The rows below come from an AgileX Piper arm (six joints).
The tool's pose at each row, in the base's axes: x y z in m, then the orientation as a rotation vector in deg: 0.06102, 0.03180, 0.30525, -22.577, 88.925, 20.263; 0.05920, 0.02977, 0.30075, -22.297, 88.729, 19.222; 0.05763, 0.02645, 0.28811, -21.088, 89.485, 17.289; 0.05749, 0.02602, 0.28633, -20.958, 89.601, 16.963; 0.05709, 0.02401, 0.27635, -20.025, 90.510, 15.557; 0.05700, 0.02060, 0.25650, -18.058, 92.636, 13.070; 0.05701, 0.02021, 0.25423, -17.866, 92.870, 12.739; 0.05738, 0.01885, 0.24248, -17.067, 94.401, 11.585; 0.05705, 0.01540, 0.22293, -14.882, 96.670, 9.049; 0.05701, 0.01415, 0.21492, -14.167, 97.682, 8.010; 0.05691, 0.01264, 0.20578, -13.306, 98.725, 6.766; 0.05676, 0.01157, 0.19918, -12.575, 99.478, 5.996
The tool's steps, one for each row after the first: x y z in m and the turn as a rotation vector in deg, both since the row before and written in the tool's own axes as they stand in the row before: 0.00457, -0.00087, -0.00246, 0.830, -0.170, -0.532; 0.01275, -0.00188, -0.00268, 2.027, 0.624, -0.314; 0.00180, -0.00027, -0.00026, 0.294, 0.111, -0.100; 0.01007, -0.00128, -0.00091, 1.514, 0.808, -0.116; 0.02000, -0.00228, -0.00059, 2.870, 1.909, 0.102; 0.00229, -0.00027, 0.00004, 0.336, 0.221, -0.038; 0.01178, -0.00089, 0.00078, 1.255, 1.457, 0.074; 0.01971, -0.00230, 0.00057, 2.976, 2.099, 0.262; 0.00803, -0.00082, 0.00071, 1.103, 0.979, 0.003; 0.00917, -0.00099, 0.00092, 1.317, 1.014, -0.014; 0.00662, -0.00066, 0.00072, 0.923, 0.720, 0.135
